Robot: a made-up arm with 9 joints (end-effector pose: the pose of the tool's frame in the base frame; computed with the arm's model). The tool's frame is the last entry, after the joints. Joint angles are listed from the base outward.
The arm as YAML. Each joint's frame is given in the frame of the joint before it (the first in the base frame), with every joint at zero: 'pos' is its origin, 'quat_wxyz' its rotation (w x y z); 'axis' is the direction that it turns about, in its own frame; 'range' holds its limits. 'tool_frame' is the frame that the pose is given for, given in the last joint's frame.
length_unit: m
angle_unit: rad
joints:
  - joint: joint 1
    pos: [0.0, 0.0, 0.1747]
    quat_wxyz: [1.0, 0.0, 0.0, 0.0]
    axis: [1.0, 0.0, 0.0]
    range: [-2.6, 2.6]
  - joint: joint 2
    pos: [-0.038, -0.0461, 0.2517]
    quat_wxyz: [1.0, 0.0, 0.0, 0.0]
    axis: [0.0, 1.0, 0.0]
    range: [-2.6, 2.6]
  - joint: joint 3
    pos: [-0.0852, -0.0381, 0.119]
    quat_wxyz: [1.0, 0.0, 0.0, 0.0]
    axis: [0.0, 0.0, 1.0]
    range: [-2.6, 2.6]
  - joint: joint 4
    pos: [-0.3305, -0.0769, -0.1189]
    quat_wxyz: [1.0, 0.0, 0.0, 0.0]
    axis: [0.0, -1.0, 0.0]
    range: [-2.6, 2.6]
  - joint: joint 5
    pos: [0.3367, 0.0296, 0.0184]
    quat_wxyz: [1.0, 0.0, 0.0, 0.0]
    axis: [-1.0, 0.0, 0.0]
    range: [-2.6, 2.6]
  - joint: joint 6
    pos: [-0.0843, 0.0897, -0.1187]
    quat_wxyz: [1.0, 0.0, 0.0, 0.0]
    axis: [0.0, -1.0, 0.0]
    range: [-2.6, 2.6]
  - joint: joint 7
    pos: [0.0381, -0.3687, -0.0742]
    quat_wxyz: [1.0, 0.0, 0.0, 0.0]
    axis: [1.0, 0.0, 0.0]
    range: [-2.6, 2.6]
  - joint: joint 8
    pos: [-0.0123, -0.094, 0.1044]
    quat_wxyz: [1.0, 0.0, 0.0, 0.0]
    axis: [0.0, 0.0, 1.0]
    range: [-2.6, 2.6]
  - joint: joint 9
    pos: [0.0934, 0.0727, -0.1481]
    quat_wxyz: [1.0, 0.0, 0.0, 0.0]
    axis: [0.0, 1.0, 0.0]
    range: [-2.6, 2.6]
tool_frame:
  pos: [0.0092, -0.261, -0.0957]
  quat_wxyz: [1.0, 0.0, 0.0, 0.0]
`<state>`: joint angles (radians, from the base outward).
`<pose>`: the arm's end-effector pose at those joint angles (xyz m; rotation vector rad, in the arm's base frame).
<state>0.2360 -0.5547 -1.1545 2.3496 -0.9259 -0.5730 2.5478 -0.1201 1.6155</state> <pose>-0.2090 0.1704 0.6346 -0.3828 0.2897 1.9086</pose>
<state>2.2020 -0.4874 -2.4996 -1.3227 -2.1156 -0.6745 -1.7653 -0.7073 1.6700</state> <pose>0.4209 -0.2099 0.2607 -1.0708 0.1265 -0.3120</pose>
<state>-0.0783 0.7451 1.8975 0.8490 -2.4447 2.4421 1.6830 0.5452 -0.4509</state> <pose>-0.0334 -0.0426 0.4350 1.0209 -1.0120 -2.6426</pose>
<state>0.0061 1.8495 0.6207 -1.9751 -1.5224 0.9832 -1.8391 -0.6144 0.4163</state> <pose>0.2049 -0.4991 0.9507 2.0706 -1.5744 -1.2626</pose>
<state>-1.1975 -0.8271 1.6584 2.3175 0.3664 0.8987 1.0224 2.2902 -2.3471</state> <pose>0.0263 0.2502 0.9257 -0.3069 -0.8789 0.0899</pose>
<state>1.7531 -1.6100 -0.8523 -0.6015 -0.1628 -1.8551 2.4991 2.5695 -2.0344</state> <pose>0.2617 0.3127 0.0017 0.7512 -0.2079 1.9968</pose>
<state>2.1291 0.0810 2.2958 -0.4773 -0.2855 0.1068 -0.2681 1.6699 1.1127</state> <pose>0.1160 0.1739 0.3965 -1.6521 -1.9214 0.8609</pose>
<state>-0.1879 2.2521 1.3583 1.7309 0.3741 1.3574 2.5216 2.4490 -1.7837</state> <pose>-0.0552 -0.6118 0.1948 -0.1014 0.9568 -0.5894</pose>
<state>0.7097 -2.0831 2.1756 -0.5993 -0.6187 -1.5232 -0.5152 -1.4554 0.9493</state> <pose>-0.0386 -0.5917 0.6949 -1.0198 0.1037 -1.9429</pose>
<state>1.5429 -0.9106 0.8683 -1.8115 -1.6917 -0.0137 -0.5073 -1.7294 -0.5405</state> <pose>-0.5471 0.3087 -0.4036 0.1919 1.4046 -0.8123</pose>
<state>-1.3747 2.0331 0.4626 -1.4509 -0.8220 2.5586 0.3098 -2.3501 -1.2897</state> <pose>-0.3237 0.8492 0.8774 2.1703 0.8067 0.8308</pose>
